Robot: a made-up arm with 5 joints.
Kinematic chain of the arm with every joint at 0, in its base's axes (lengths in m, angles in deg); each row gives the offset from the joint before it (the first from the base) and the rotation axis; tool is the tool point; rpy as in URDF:
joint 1: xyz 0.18 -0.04 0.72 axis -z
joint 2: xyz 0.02 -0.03 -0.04 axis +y
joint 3: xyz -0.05 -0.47 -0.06 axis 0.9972 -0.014 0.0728
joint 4: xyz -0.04 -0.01 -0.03 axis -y
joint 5: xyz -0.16 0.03 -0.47 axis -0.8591 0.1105 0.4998
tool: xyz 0.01 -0.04 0.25 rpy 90 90 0
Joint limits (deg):
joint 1: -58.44..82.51
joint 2: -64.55..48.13
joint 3: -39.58..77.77
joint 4: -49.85..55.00
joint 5: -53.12..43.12
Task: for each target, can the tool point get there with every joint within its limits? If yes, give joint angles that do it. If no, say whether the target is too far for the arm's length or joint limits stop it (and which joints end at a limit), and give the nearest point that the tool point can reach.
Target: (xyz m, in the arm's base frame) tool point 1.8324 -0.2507 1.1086
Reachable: no: too far | nearest point 1.0832 -0.2824 0.5909 | short by 0.911 m
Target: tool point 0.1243 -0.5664 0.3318
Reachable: yes | joints -8.13 -0.90 -0.61 19.85 2.51
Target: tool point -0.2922 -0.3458 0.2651
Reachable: yes | joints 29.47 -10.97 32.86 -15.29 -38.35
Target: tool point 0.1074 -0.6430 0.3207
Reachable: yes | joints -18.01 -8.54 15.31 -14.22 -25.91
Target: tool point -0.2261 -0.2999 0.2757
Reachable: yes | joints 63.53 -51.17 -20.21 -18.73 27.81
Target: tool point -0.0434 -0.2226 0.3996
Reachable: yes | joints 26.34 -24.15 39.52 -0.97 32.00
